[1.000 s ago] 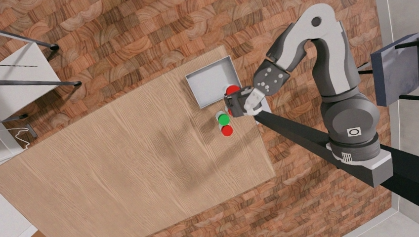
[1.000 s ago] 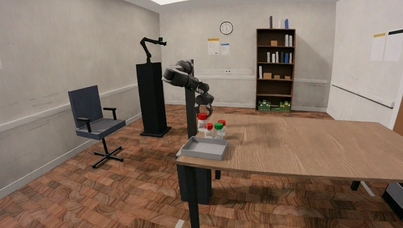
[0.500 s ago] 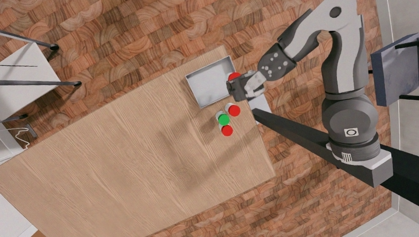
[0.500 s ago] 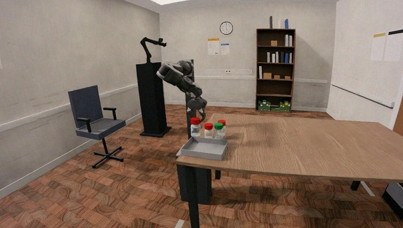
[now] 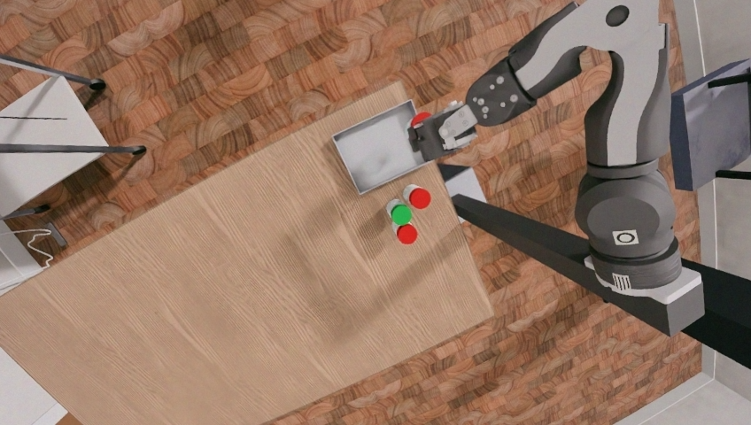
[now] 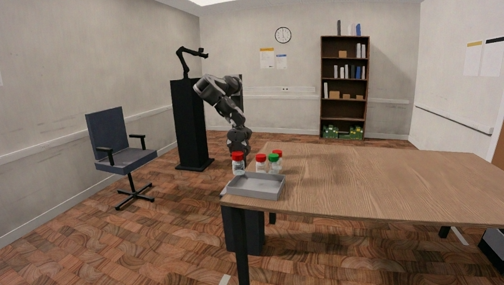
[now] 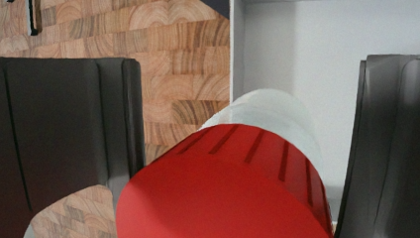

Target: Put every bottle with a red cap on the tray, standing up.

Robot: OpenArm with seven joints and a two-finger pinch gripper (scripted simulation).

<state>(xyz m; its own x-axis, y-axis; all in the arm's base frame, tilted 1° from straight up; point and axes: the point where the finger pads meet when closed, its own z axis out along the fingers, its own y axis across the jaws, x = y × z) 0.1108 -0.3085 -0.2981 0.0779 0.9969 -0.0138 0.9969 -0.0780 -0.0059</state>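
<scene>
The grey tray lies 150 mm below my hand, 80 mm ahead of it and 10 mm to the right of it. Round my hand: green-capped bottle (160 mm to the left, 130 mm ahead, 120 mm below).
</scene>
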